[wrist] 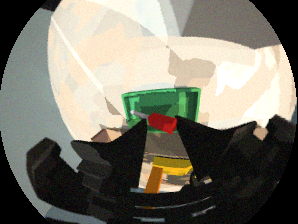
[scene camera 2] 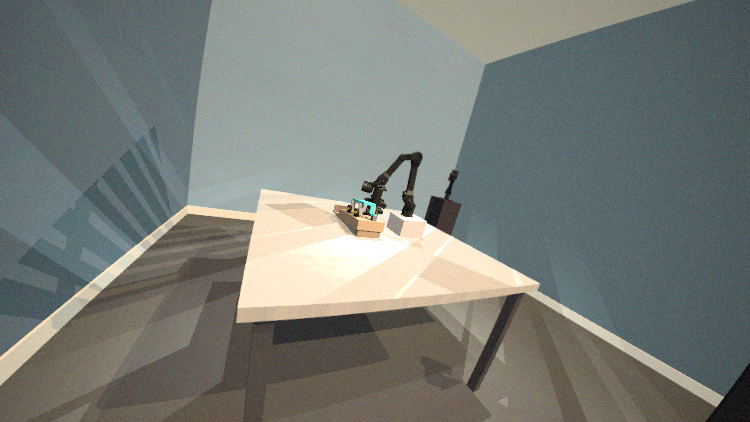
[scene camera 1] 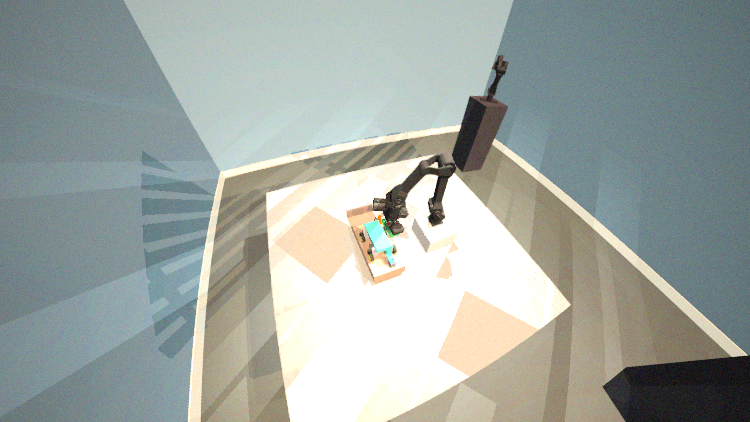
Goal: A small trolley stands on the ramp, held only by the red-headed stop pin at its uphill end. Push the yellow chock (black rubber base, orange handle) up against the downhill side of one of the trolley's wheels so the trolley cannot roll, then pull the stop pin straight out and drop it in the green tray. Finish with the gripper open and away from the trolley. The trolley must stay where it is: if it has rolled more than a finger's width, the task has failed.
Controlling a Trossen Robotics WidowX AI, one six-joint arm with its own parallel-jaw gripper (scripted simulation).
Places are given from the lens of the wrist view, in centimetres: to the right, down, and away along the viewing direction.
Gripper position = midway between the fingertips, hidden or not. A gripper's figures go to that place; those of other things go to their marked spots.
my gripper [wrist: 160, 120]: 2, 1, 10
yellow chock [wrist: 161, 165]: 2, 7, 8
green tray [wrist: 168, 103]: 3, -1, 12
